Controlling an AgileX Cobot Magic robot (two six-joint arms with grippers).
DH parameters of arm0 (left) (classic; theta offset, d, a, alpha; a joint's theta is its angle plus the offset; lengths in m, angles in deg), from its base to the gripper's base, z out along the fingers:
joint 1: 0 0.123 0 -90
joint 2: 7.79 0 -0.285 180
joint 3: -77.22 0 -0.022 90
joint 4: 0 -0.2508 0 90
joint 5: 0 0 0.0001 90
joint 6: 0 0.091 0 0
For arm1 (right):
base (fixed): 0 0 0 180
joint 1: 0 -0.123 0 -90
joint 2: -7.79 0 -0.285 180
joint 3: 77.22 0 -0.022 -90
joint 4: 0 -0.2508 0 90
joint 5: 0 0 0.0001 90
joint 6: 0 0.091 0 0
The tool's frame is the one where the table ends.
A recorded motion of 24 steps. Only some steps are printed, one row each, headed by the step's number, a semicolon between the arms.
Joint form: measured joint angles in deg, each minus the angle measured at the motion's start. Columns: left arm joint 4, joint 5, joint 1, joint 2, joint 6, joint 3; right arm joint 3, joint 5, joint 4, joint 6, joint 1, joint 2.
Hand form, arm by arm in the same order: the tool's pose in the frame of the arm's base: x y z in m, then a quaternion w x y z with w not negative. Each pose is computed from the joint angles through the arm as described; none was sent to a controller.
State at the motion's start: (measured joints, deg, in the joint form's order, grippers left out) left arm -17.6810 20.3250 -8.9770 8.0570 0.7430 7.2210; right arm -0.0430 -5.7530 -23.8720 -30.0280 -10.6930 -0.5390
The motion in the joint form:
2: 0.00 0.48 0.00 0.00 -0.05 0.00; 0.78 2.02 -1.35 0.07 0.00 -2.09
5: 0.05 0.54 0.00 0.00 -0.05 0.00; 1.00 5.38 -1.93 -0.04 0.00 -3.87
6: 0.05 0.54 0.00 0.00 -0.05 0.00; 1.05 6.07 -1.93 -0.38 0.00 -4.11
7: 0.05 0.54 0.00 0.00 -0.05 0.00; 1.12 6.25 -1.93 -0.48 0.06 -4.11
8: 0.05 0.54 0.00 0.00 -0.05 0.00; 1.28 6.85 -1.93 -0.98 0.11 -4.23
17: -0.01 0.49 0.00 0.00 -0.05 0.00; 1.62 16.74 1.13 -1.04 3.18 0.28
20: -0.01 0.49 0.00 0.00 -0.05 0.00; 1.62 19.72 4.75 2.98 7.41 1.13
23: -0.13 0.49 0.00 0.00 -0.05 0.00; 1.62 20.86 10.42 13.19 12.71 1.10
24: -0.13 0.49 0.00 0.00 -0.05 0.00; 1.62 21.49 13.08 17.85 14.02 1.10
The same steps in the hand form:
2: 0.0622 0.0001 0.2163 0.59799 0.14913 0.78273 0.08662; 0.0598 0.0088 0.2115 0.73672 -0.08082 0.67074 0.02865
5: 0.0622 0.0001 0.2162 0.59759 0.14886 0.78312 0.08633; 0.0623 0.0115 0.2034 0.70580 -0.09109 0.70147 0.03862
6: 0.0622 0.0001 0.2162 0.59759 0.14886 0.78312 0.08633; 0.0626 0.0121 0.2019 0.70018 -0.09574 0.70650 0.03809
7: 0.0622 0.0001 0.2162 0.59759 0.14886 0.78312 0.08633; 0.0626 0.0121 0.2012 0.69876 -0.09665 0.70780 0.03752
8: 0.0622 0.0001 0.2162 0.59759 0.14886 0.78312 0.08633; 0.0627 0.0125 0.1992 0.69373 -0.10170 0.71214 0.03555
17: 0.0622 0.0002 0.2163 0.59792 0.14916 0.78277 0.08671; 0.0557 0.0141 0.1875 0.66244 -0.12973 0.73751 0.02074
20: 0.0622 0.0002 0.2163 0.59792 0.14916 0.78277 0.08671; 0.0549 0.0104 0.1835 0.64818 -0.10330 0.75445 0.00091
23: 0.0622 0.0002 0.2163 0.59789 0.14971 0.78259 0.08758; 0.0553 0.0036 0.1812 0.63792 -0.03155 0.76940 -0.00922
24: 0.0622 0.0002 0.2163 0.59789 0.14971 0.78259 0.08758; 0.0552 0.0014 0.1800 0.63276 -0.00563 0.77428 -0.00854

